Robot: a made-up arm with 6 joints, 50 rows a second.
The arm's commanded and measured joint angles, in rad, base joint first. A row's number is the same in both.
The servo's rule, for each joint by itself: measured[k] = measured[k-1] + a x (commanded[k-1-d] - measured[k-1]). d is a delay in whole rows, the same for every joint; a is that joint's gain. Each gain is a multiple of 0.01, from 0.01 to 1. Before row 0 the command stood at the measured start. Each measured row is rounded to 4 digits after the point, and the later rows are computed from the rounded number. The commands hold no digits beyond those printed.
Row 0, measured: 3.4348, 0.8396, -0.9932, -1.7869, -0.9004, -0.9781
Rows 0 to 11, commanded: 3.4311, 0.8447, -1.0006, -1.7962, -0.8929, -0.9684; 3.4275, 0.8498, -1.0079, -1.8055, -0.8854, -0.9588; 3.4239, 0.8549, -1.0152, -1.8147, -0.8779, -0.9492; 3.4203, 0.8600, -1.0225, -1.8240, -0.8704, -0.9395; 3.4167, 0.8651, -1.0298, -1.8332, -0.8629, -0.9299; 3.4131, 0.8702, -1.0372, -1.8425, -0.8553, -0.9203; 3.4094, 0.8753, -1.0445, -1.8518, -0.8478, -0.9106; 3.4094, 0.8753, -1.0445, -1.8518, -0.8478, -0.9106; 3.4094, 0.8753, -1.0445, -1.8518, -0.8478, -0.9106; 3.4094, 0.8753, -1.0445, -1.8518, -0.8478, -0.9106; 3.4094, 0.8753, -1.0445, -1.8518, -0.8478, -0.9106; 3.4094, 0.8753, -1.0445, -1.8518, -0.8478, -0.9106
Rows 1 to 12, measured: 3.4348, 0.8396, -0.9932, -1.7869, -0.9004, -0.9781; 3.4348, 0.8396, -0.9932, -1.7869, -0.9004, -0.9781; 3.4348, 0.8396, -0.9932, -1.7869, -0.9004, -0.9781; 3.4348, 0.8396, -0.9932, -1.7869, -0.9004, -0.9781; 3.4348, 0.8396, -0.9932, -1.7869, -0.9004, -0.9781; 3.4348, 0.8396, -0.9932, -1.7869, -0.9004, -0.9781; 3.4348, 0.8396, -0.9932, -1.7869, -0.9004, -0.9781; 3.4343, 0.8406, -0.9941, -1.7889, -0.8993, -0.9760; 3.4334, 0.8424, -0.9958, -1.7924, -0.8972, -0.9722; 3.4322, 0.8449, -0.9981, -1.7971, -0.8943, -0.9671; 3.4307, 0.8479, -1.0010, -1.8027, -0.8907, -0.9610; 3.4289, 0.8513, -1.0045, -1.8091, -0.8865, -0.9542
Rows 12 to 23, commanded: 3.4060, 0.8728, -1.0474, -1.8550, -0.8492, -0.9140; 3.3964, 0.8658, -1.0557, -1.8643, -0.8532, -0.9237; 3.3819, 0.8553, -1.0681, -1.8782, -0.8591, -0.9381; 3.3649, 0.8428, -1.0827, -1.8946, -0.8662, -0.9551; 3.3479, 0.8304, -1.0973, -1.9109, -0.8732, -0.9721; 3.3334, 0.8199, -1.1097, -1.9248, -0.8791, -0.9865; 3.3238, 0.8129, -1.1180, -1.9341, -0.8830, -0.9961; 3.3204, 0.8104, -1.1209, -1.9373, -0.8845, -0.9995; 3.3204, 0.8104, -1.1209, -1.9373, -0.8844, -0.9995; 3.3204, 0.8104, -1.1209, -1.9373, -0.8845, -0.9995; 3.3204, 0.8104, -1.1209, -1.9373, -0.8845, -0.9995; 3.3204, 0.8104, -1.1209, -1.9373, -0.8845, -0.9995
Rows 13 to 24, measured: 3.4268, 0.8551, -1.0084, -1.8161, -0.8818, -0.9467; 3.4245, 0.8591, -1.0127, -1.8236, -0.8767, -0.9388; 3.4225, 0.8623, -1.0165, -1.8295, -0.8724, -0.9326; 3.4208, 0.8649, -1.0199, -1.8342, -0.8687, -0.9278; 3.4193, 0.8670, -1.0229, -1.8379, -0.8656, -0.9240; 3.4180, 0.8687, -1.0255, -1.8408, -0.8629, -0.9211; 3.4169, 0.8700, -1.0278, -1.8431, -0.8606, -0.9188; 3.4155, 0.8706, -1.0302, -1.8456, -0.8589, -0.9177; 3.4130, 0.8696, -1.0333, -1.8495, -0.8580, -0.9190; 3.4090, 0.8667, -1.0375, -1.8555, -0.8582, -0.9232; 3.4033, 0.8619, -1.0429, -1.8637, -0.8594, -0.9302; 3.3961, 0.8556, -1.0494, -1.8736, -0.8615, -0.9394
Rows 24 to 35, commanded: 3.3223, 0.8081, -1.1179, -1.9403, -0.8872, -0.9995; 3.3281, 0.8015, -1.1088, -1.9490, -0.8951, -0.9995; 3.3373, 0.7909, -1.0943, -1.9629, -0.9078, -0.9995; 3.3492, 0.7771, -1.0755, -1.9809, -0.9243, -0.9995; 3.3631, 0.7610, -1.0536, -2.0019, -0.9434, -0.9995; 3.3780, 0.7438, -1.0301, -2.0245, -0.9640, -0.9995; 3.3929, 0.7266, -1.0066, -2.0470, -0.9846, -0.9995; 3.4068, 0.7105, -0.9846, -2.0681, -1.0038, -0.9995; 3.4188, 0.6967, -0.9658, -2.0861, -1.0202, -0.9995; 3.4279, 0.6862, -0.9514, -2.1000, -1.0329, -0.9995; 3.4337, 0.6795, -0.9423, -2.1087, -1.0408, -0.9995; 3.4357, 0.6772, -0.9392, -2.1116, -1.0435, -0.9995
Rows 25 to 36, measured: 3.3879, 0.8485, -1.0566, -1.8844, -0.8641, -0.9498; 3.3796, 0.8414, -1.0640, -1.8948, -0.8669, -0.9600; 3.3719, 0.8352, -1.0708, -1.9037, -0.8695, -0.9687; 3.3652, 0.8302, -1.0768, -1.9108, -0.8717, -0.9755; 3.3594, 0.8262, -1.0821, -1.9164, -0.8736, -0.9808; 3.3543, 0.8230, -1.0868, -1.9208, -0.8752, -0.9849; 3.3499, 0.8205, -1.0909, -1.9243, -0.8766, -0.9881; 3.3463, 0.8180, -1.0941, -1.9277, -0.8782, -0.9906; 3.3439, 0.8147, -1.0959, -1.9322, -0.8807, -0.9926; 3.3430, 0.8099, -1.0957, -1.9386, -0.8848, -0.9941; 3.3438, 0.8033, -1.0933, -1.9475, -0.8907, -0.9953; 3.3463, 0.7948, -1.0885, -1.9589, -0.8986, -0.9962
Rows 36 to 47, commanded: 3.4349, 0.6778, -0.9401, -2.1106, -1.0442, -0.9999; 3.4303, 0.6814, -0.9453, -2.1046, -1.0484, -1.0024; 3.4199, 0.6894, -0.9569, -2.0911, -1.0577, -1.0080; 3.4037, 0.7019, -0.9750, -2.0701, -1.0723, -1.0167; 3.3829, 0.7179, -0.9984, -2.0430, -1.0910, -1.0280; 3.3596, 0.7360, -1.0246, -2.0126, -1.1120, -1.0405; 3.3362, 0.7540, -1.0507, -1.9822, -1.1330, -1.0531; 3.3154, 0.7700, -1.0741, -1.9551, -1.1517, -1.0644; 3.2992, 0.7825, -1.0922, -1.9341, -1.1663, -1.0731; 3.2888, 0.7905, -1.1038, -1.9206, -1.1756, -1.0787; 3.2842, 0.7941, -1.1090, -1.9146, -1.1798, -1.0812; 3.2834, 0.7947, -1.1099, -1.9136, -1.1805, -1.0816
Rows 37 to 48, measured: 3.3504, 0.7846, -1.0815, -1.9727, -0.9084, -0.9969; 3.3559, 0.7730, -1.0725, -1.9883, -0.9198, -0.9975; 3.3625, 0.7605, -1.0620, -2.0051, -0.9324, -0.9979; 3.3698, 0.7477, -1.0505, -2.0221, -0.9456, -0.9983; 3.3774, 0.7354, -1.0386, -2.0385, -0.9587, -0.9986; 3.3847, 0.7242, -1.0270, -2.0532, -0.9710, -0.9988; 3.3913, 0.7148, -1.0165, -2.0655, -0.9819, -0.9990; 3.3970, 0.7074, -1.0073, -2.0750, -0.9912, -0.9992; 3.4013, 0.7022, -0.9999, -2.0812, -0.9998, -0.9999; 3.4037, 0.6996, -0.9947, -2.0833, -1.0085, -1.0017; 3.4037, 0.7001, -0.9923, -2.0805, -1.0181, -1.0050; 3.4010, 0.7037, -0.9930, -2.0726, -1.0290, -1.0101
